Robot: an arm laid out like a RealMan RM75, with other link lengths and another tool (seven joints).
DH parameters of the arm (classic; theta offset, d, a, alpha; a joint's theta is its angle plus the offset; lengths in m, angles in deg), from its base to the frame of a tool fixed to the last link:
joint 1: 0 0.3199 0 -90
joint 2: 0 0 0 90
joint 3: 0 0.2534 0 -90
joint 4: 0 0 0 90
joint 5: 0 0.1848 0 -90
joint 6: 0 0 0 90
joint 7: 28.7 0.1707 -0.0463 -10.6
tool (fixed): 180 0.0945 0 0
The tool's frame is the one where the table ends.
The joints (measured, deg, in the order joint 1, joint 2, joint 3, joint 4, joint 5, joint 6, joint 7), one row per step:
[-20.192 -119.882 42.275 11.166 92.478 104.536 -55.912]
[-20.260 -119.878 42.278 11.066 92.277 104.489 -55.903]
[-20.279 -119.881 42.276 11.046 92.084 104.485 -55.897]
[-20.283 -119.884 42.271 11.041 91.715 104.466 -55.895]
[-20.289 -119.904 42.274 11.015 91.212 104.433 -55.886]
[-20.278 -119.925 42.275 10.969 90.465 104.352 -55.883]
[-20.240 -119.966 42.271 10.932 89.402 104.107 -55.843]
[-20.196 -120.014 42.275 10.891 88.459 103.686 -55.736]
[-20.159 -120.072 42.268 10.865 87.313 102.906 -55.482]
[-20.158 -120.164 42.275 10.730 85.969 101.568 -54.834]
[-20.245 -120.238 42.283 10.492 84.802 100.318 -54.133]
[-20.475 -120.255 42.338 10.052 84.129 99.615 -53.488]
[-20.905 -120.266 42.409 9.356 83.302 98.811 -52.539]
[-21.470 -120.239 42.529 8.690 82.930 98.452 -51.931]
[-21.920 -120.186 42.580 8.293 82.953 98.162 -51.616]
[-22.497 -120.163 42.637 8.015 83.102 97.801 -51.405]
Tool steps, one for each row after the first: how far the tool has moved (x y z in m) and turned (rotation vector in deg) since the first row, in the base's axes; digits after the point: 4 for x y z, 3 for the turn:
[0.0003 0.0008 0.0003 0.117 -0.105 0.091]
[0.0005 0.0016 0.0008 0.269 -0.199 0.155]
[0.0008 0.0030 0.0018 0.574 -0.355 0.303]
[0.0011 0.0048 0.0031 0.971 -0.582 0.514]
[0.0014 0.0074 0.0049 1.556 -0.898 0.882]
[0.0012 0.0115 0.0073 2.438 -1.237 1.492]
[0.0003 0.0155 0.0090 3.267 -1.379 2.160]
[-0.0019 0.0212 0.0108 4.394 -1.300 3.090]
[-0.0058 0.0288 0.0118 5.888 -0.830 4.354]
[-0.0094 0.0356 0.0124 7.190 -0.350 5.455]
[-0.0108 0.0394 0.0122 7.891 -0.088 5.953]
[-0.0117 0.0441 0.0118 8.753 0.206 6.405]
[-0.0103 0.0466 0.0107 8.993 0.290 6.325]
[-0.0094 0.0479 0.0094 8.938 0.499 6.143]
[-0.0079 0.0494 0.0076 8.765 0.785 5.801]

